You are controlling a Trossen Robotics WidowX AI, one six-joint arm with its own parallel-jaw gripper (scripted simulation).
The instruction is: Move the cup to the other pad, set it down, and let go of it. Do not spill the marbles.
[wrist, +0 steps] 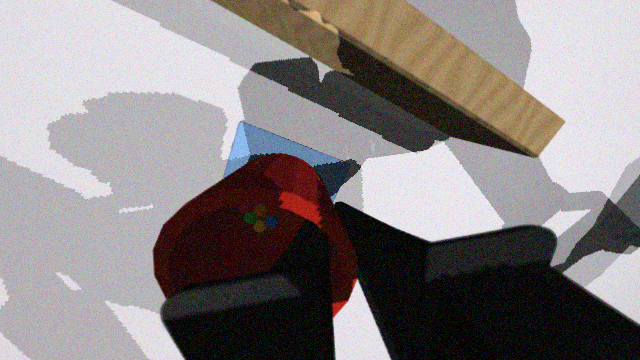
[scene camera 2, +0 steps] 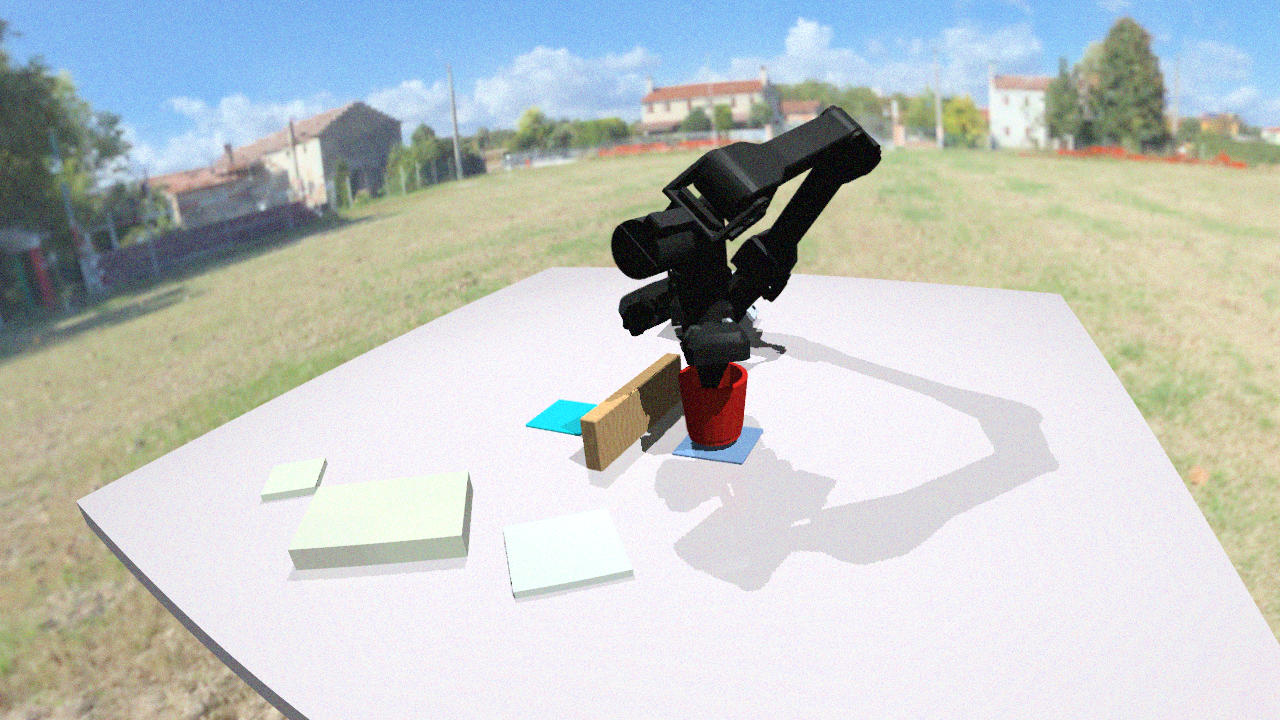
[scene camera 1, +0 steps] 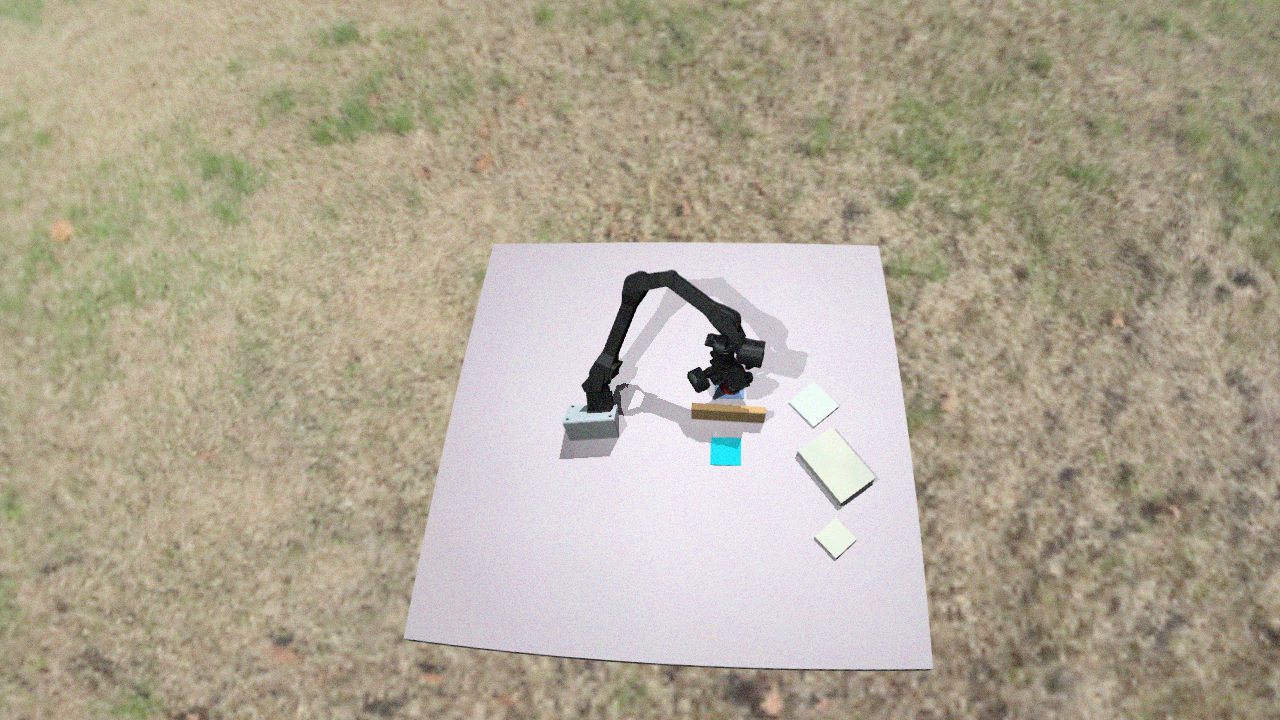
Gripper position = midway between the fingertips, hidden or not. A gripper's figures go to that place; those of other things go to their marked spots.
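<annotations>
My gripper (scene camera 2: pixel 708 395), 72 cm from the lens. Wooden wall (scene camera 2: pixel 608 430), 67 cm from the lens. Red cup (scene camera 2: pixel 714 417), 66 cm from the lens.
</annotations>
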